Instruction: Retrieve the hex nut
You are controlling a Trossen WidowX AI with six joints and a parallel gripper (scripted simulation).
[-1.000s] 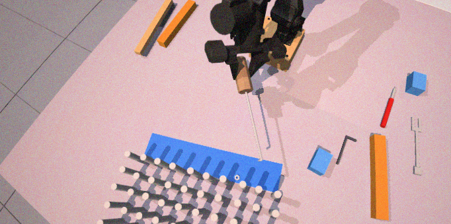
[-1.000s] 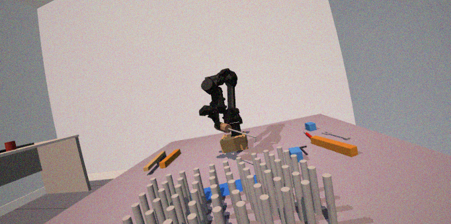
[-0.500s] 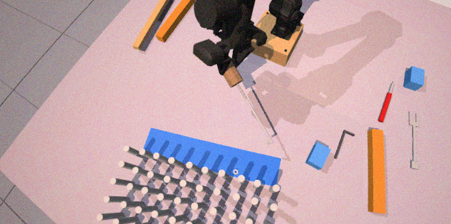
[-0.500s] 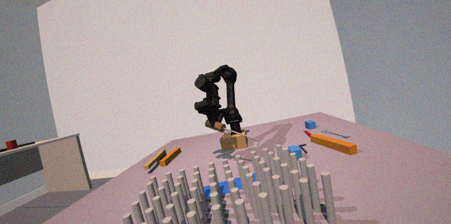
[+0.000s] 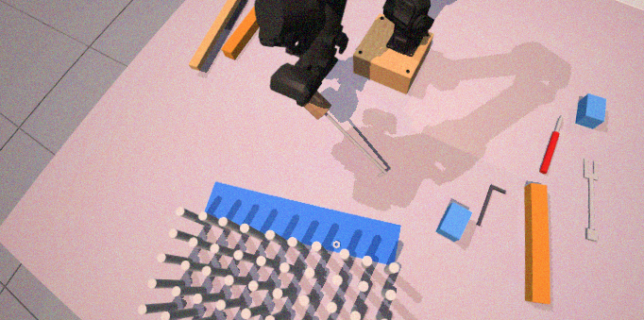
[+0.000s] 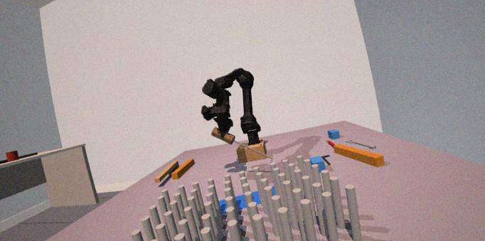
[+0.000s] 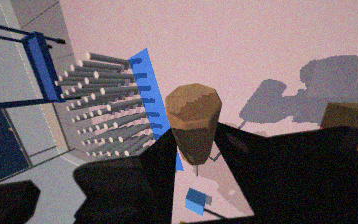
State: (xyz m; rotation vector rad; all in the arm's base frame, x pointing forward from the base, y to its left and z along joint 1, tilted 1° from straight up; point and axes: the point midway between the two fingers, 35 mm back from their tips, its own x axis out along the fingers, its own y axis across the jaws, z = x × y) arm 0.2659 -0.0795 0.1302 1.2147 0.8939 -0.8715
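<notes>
Now: the tool with brown wooden handle 9 cm to the left of my gripper tip, 5 cm below it and 1 cm ahead of it. Round my gripper tip: blue taped strip (18 cm ahead, 17 cm below, 6 cm to the left); red screwdriver (46 cm to the left, 25 cm behind, 17 cm below); black hex key (39 cm to the left, 17 cm below, 5 cm behind).
</notes>
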